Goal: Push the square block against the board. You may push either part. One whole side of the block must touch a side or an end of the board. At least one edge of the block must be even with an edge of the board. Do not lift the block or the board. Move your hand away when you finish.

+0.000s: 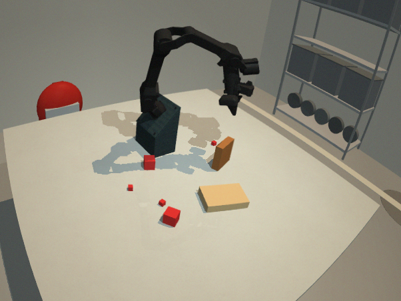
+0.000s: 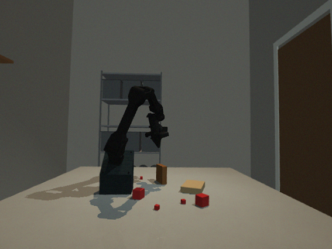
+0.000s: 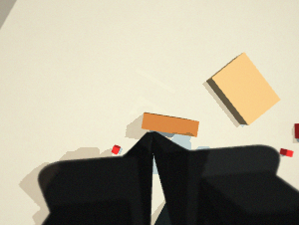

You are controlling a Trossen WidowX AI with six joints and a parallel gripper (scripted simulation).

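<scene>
The brown square block is 2 cm ahead of my gripper tip, 3 cm to the right of it and 15 cm below it. The rest, counted from my gripper tip: tan board 21 cm ahead, 15 cm to the right, 19 cm below.
</scene>
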